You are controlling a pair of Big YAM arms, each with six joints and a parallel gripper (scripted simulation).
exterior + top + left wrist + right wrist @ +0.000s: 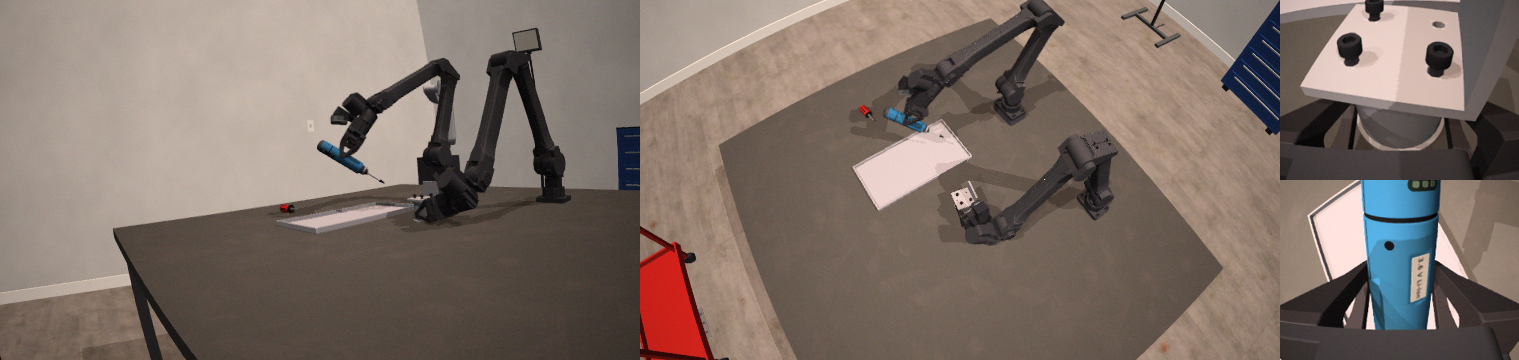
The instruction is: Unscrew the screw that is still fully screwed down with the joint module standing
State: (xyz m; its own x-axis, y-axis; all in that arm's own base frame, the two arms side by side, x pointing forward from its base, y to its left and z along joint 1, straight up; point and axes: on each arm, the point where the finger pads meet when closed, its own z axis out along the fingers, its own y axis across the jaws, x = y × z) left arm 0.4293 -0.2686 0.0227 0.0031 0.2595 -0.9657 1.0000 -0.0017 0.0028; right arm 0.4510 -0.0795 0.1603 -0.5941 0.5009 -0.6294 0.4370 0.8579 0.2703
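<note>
Now: the white bracket plate 50 mm above my left hand. Also, from my left hand: red tool 580 mm to the right, 90 mm ahead, 10 mm below; then flat white tray 260 mm to the right, 60 mm ahead, 20 mm below.
</note>
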